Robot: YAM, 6 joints.
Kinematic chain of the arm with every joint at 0, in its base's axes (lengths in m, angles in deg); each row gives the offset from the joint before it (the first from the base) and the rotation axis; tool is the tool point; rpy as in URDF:
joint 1: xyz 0 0 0.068 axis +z
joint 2: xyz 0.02 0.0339 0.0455 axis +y
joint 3: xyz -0.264 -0.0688 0 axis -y
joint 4: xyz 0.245 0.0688 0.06 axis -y
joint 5: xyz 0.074 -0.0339 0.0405 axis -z
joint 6: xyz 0.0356 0 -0.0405 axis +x
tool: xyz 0 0 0 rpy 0 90 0
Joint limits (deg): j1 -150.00..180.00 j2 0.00..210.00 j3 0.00..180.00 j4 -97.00..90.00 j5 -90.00..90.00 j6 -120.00..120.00
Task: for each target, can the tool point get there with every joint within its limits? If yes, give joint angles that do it. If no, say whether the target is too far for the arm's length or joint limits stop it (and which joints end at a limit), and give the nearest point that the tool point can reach.
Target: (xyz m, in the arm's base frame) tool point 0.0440 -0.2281 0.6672
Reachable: yes | joints -71.12 109.52 154.64 50.36 64.51 -63.03
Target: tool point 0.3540 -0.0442 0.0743
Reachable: yes | joints -12.32 126.81 43.81 73.49 -65.31 -97.04
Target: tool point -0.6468 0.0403 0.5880
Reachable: no: too far | nearest point -0.5183 0.0323 0.4908 | short by 0.161 m
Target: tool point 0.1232 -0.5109 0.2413
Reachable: yes | joints -74.52 128.05 94.73 35.71 29.67 -44.45
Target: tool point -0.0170 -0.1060 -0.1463
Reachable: yes | joints -110.34 187.95 66.94 -68.85 -35.90 -43.06
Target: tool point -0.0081 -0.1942 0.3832
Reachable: yes | joints -87.16 62.40 75.34 -60.66 29.91 57.20
